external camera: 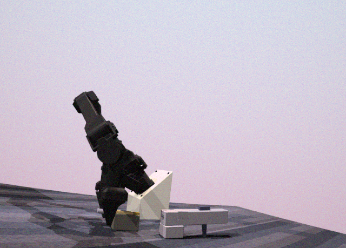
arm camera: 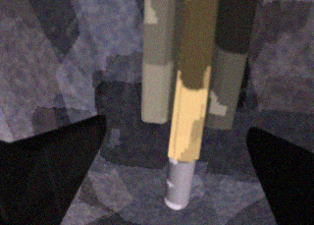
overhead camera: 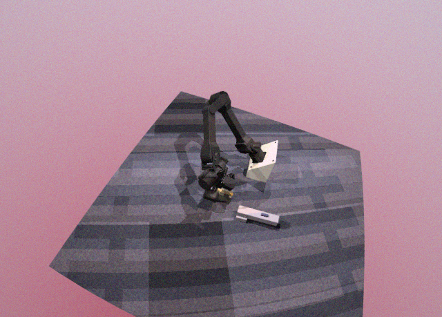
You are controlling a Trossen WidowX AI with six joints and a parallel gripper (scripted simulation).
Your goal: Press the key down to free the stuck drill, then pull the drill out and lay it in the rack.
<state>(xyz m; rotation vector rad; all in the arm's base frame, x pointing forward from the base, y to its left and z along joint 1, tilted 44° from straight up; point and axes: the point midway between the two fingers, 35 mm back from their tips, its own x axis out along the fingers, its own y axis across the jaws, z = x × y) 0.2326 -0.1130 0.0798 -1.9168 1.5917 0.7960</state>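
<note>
My gripper tip is 4 cm to the right of the drill and 3 cm below it. Round my gripper tip: pale housing block (5 cm ahead, 22 cm to the left, 3 cm above); then tan block (5 cm to the left); then dark blue key (5 cm ahead, 25 cm to the left, 4 cm above).
</note>
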